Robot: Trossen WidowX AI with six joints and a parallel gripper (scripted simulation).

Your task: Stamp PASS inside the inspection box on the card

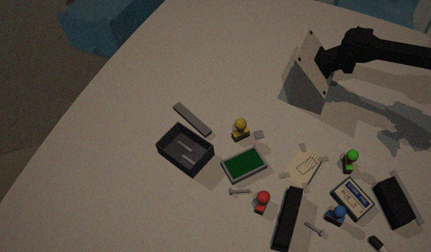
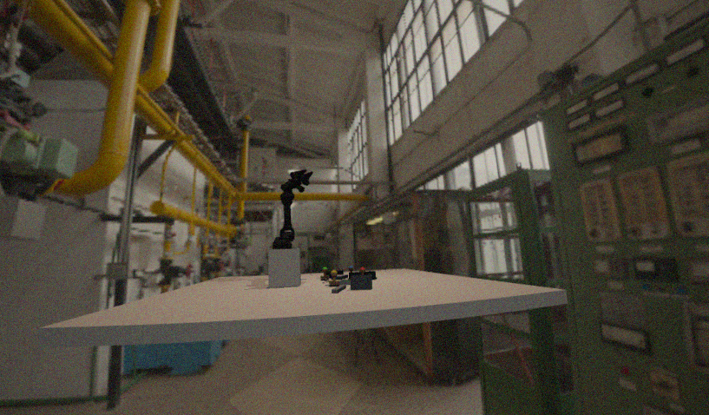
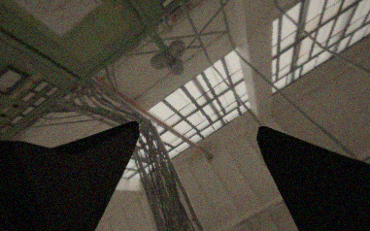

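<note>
Right now my gripper tip is 650 mm above the green-knobbed stamp, 280 mm to the left of it and 80 mm short of it. Round my gripper tip: blue stamp 650 mm below, 260 mm to the right, 220 mm ahead; labelled stamp-pad tin 660 mm below, 240 mm to the right, 160 mm ahead; marker 660 mm below, 250 mm ahead, 130 mm to the right.
</note>
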